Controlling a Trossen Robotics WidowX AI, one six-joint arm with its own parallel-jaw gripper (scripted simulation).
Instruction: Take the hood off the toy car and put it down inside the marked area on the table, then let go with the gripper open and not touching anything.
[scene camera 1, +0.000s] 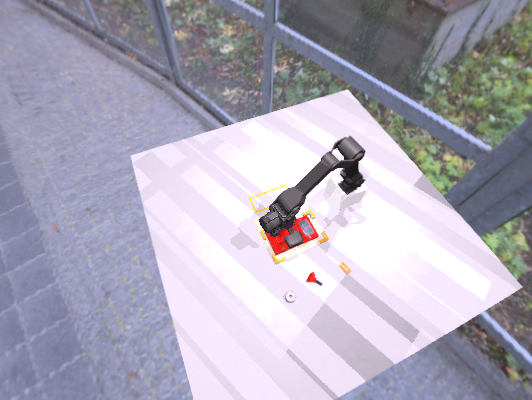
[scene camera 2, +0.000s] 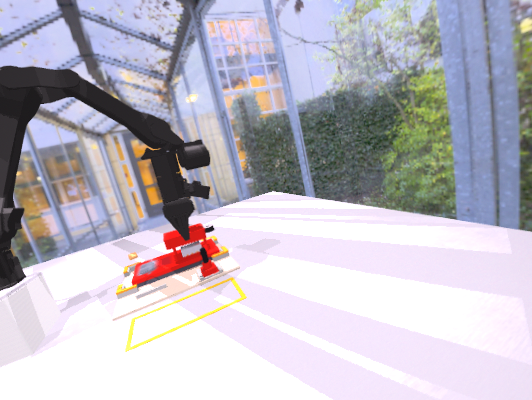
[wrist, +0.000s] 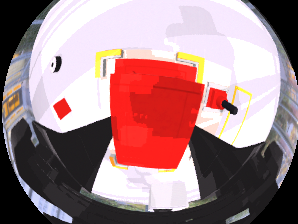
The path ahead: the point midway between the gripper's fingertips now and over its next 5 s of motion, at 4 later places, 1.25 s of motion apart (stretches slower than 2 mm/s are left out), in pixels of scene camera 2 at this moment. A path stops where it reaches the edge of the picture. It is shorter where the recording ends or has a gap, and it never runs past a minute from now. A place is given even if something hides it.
The gripper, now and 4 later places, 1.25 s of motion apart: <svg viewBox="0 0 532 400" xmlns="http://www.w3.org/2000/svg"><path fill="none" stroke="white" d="M186 236L184 236L174 259L181 278L184 293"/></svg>
